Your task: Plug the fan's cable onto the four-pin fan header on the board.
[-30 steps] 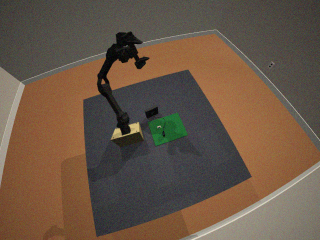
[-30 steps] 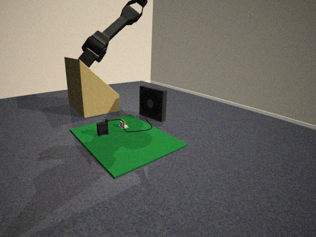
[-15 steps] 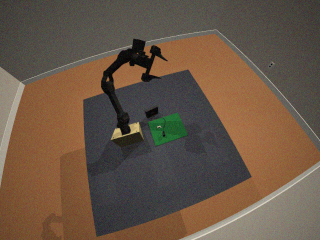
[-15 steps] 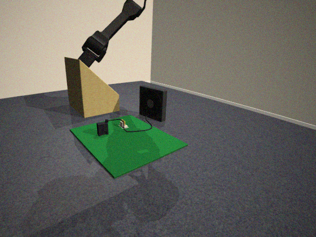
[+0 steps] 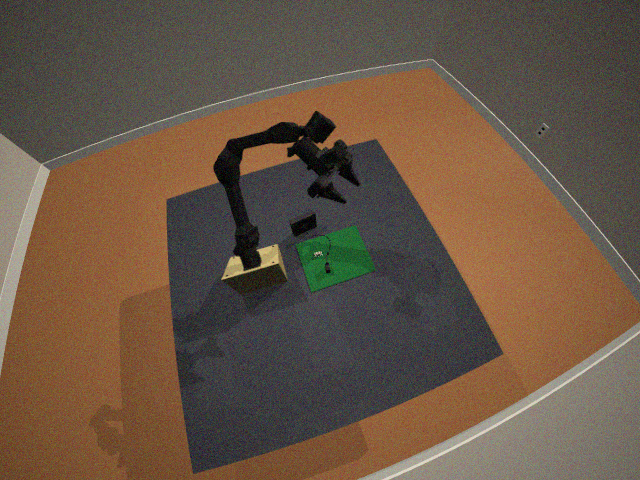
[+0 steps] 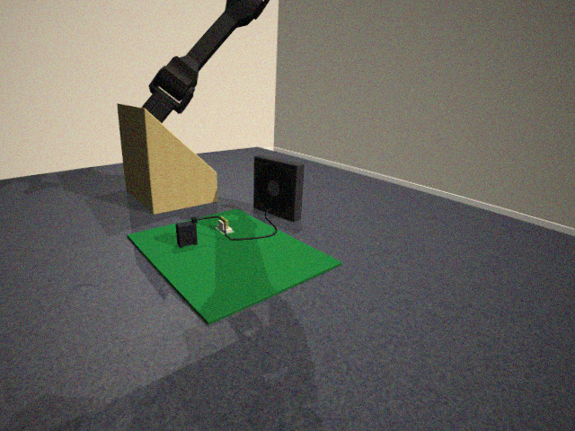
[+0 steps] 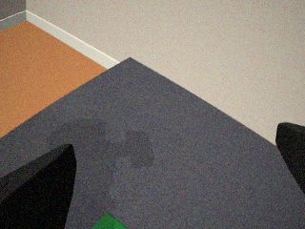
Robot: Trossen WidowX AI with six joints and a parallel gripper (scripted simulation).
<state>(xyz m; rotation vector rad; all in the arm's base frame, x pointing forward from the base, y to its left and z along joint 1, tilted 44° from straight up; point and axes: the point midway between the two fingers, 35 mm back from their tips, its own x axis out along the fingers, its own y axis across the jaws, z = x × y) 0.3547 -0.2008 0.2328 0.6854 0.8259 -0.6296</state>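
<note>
My gripper tip is now 9 cm past the dark fan plug, 3 cm to the left of it and 45 cm above it. The rest, counted from my gripper tip: white four-pin fan header 11 cm behind, 5 cm to the left, 48 cm below; then green board 4 cm behind, 1 cm to the left, 49 cm below; then black fan 13 cm behind, 19 cm to the left, 42 cm below.
</note>
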